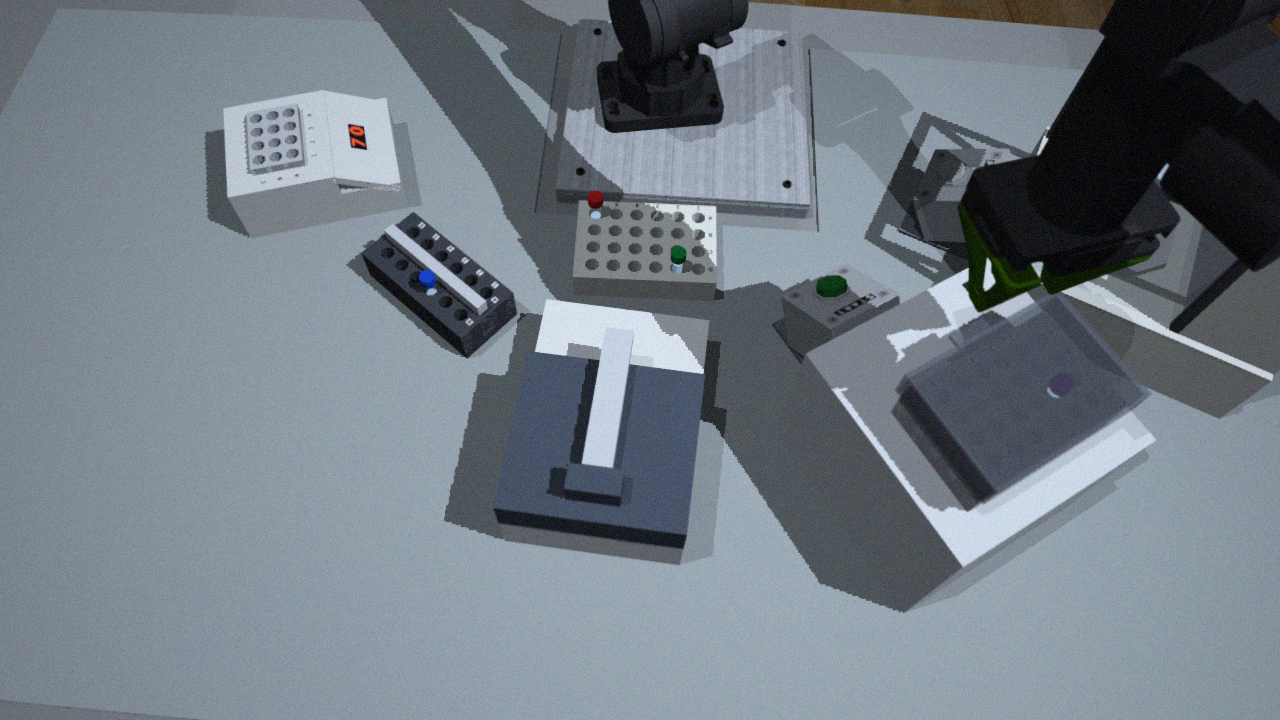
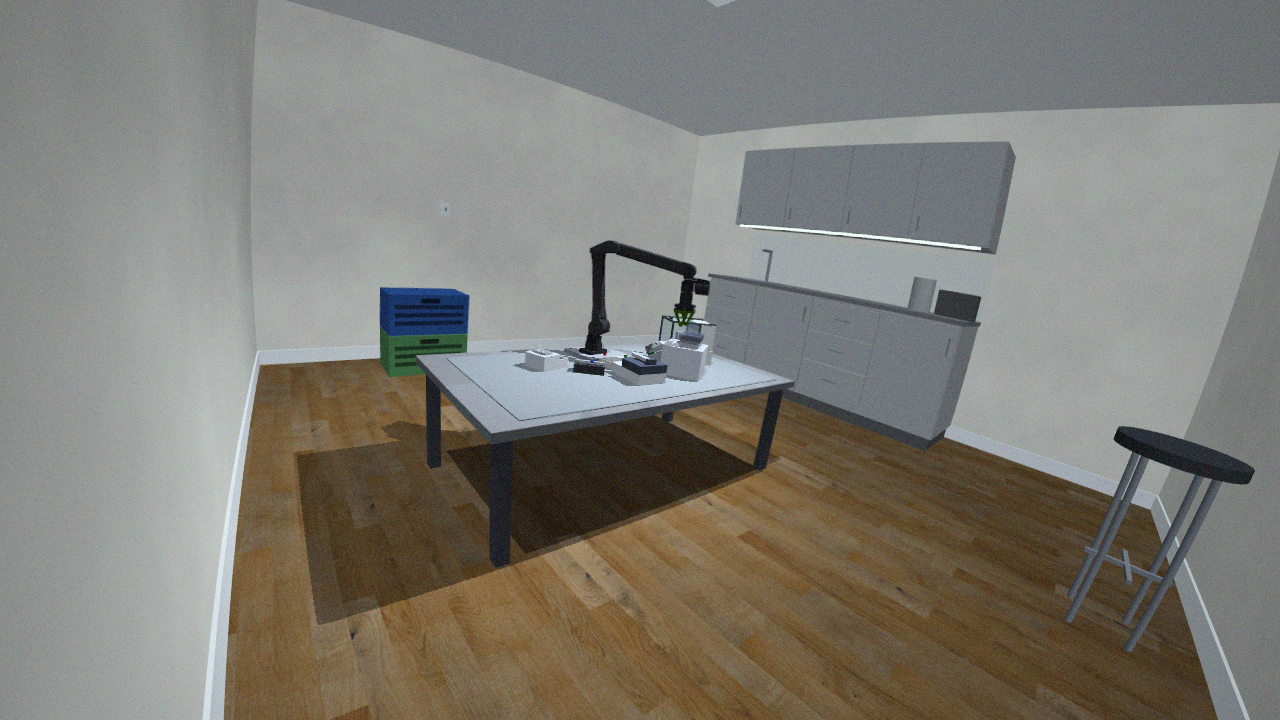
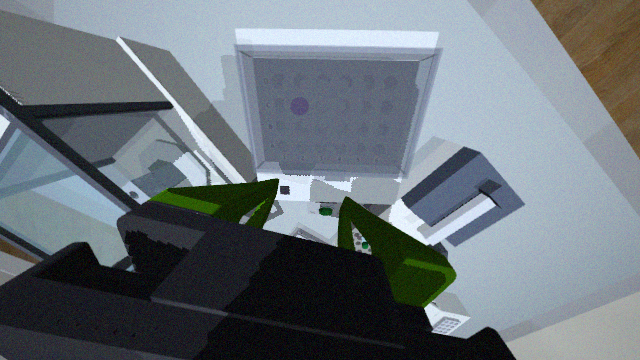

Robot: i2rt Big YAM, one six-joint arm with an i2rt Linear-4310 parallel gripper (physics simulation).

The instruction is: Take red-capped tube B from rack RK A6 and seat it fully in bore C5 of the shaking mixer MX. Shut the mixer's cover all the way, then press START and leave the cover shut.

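Where they show: gripper, between the fingertips: [image 1: 1011, 295] [image 2: 682, 326] [image 3: 310, 194]; arm's base, origin of its link: [image 1: 658, 98] [image 2: 593, 352].
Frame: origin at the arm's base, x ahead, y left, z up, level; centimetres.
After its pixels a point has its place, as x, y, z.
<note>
A red-capped tube [image 1: 595, 200] @(15.4, -8.3, 3.9) stands in a corner hole of the white rack [image 1: 644, 285] @(22.8, -4.8, 0.6). The white mixer [image 1: 1029, 514] @(51.1, 16.9, 11.9) [image 3: 337, 37] @(50.1, 19.2, 12.0) carries a tinted see-through cover [image 1: 993, 411] @(45.6, 13.9, 17.5) [image 3: 340, 125] @(43.9, 16.3, 17.4), lying flat over its block. I cannot tell whether it is fully shut. Under it shows a tube cap [image 1: 1060, 385] @(44.4, 19.0, 17.5) [image 3: 299, 106] @(43.9, 19.7, 17.5), purplish through the tint; its true colour and bore label are unclear. A green button [image 1: 831, 286] @(28.0, 10.1, 5.7) [image 3: 325, 211] @(28.1, 10.6, 5.7) sits on a grey box beside the mixer, its label hard to read. My gripper [image 1: 1016, 298] @(38.7, 16.4, 20.0) [image 2: 683, 320] @(38.7, 16.4, 20.0) [image 3: 310, 194] @(38.7, 16.4, 20.0) is part open and empty, above the mixer's button-box side.
A green-capped tube [image 1: 677, 256] @(22.3, -1.9, 3.9) stands in the rack. A dark-lidded device [image 1: 537, 429] @(38.2, -15.3, 6.4) [image 3: 462, 195] @(41.0, -8.3, 6.5) stands beside the mixer. A black rack [image 1: 465, 335] @(26.8, -20.7, 1.9) holds a blue-capped tube [image 1: 426, 278] @(22.1, -23.5, 4.1). A white device [image 1: 295, 201] @(11.0, -35.5, 2.4) shows 70. A dark-framed glass enclosure [image 3: 80, 162] @(33.4, 34.2, 19.4) stands close to my gripper.
</note>
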